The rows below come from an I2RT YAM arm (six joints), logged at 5 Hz.
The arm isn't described. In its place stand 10 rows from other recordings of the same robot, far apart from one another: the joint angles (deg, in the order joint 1, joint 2, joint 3, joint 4, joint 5, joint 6), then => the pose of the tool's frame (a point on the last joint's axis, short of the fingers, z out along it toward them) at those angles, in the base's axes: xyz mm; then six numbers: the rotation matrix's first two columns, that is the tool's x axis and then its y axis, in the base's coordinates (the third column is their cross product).
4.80, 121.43, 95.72, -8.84, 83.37, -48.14 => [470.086, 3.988, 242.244, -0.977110, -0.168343, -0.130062, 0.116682, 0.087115, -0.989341]
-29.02, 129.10, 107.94, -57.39, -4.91, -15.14 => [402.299, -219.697, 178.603, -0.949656, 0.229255, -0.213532, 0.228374, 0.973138, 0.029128]
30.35, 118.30, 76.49, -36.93, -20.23, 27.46 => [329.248, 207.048, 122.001, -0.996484, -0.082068, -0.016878, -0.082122, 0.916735, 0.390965]
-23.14, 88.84, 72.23, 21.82, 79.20, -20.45 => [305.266, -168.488, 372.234, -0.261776, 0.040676, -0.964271, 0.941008, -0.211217, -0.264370]
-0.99, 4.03, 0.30, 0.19, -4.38, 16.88 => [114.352, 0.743, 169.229, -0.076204, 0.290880, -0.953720, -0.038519, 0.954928, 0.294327]
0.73, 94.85, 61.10, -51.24, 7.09, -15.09 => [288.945, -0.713, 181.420, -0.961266, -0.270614, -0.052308, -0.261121, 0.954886, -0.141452]
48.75, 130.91, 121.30, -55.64, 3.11, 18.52 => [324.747, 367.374, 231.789, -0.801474, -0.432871, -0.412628, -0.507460, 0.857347, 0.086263]
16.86, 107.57, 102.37, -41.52, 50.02, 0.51 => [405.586, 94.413, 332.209, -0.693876, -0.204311, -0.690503, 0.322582, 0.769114, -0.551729]
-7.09, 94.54, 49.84, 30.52, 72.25, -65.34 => [332.732, -75.551, 226.203, -0.968373, -0.158750, -0.192490, 0.177092, 0.106153, -0.978453]
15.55, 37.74, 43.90, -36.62, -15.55, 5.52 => [133.979, 47.188, 306.134, -0.532375, -0.051948, -0.844913, -0.431679, 0.875242, 0.218186]
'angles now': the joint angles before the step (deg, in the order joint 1, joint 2, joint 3, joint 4, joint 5, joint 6). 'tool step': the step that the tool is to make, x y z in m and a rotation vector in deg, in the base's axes. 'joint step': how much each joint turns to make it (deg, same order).
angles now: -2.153, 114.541, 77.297, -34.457, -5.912, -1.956
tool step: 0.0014, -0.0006, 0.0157, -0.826, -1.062, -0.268
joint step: -0.005, -1.338, 1.743, -1.989, 0.828, -0.005
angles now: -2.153, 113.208, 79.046, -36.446, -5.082, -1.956
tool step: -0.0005, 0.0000, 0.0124, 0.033, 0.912, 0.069
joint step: -0.005, -0.679, 2.144, -3.742, -0.023, -0.070
